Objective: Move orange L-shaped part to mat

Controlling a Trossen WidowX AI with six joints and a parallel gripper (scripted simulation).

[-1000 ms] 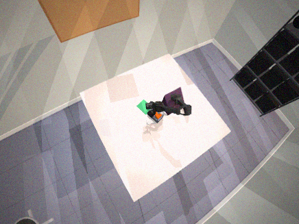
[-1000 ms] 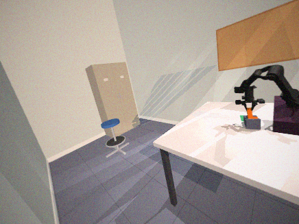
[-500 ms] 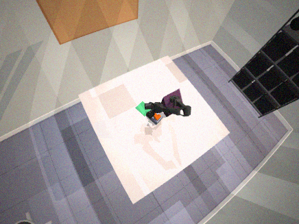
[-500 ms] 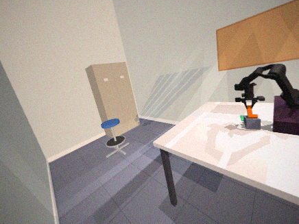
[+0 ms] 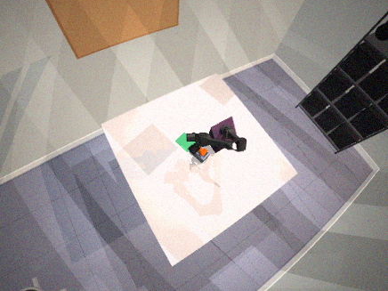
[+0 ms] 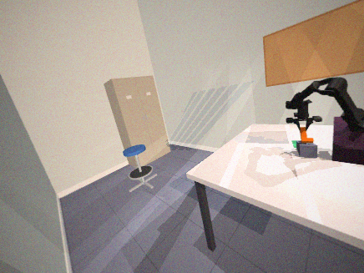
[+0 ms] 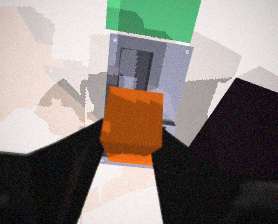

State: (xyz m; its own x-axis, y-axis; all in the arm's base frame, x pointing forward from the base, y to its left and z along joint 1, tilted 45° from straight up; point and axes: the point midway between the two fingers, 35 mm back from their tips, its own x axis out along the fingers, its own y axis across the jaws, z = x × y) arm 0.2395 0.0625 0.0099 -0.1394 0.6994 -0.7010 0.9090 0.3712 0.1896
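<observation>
My gripper tip is now 17 cm above the green mat, 13 cm to the left of it and 4 cm short of it. Round my gripper tip: orange l-shaped part: 3 cm below, 3 cm behind, 2 cm to the left.
</observation>
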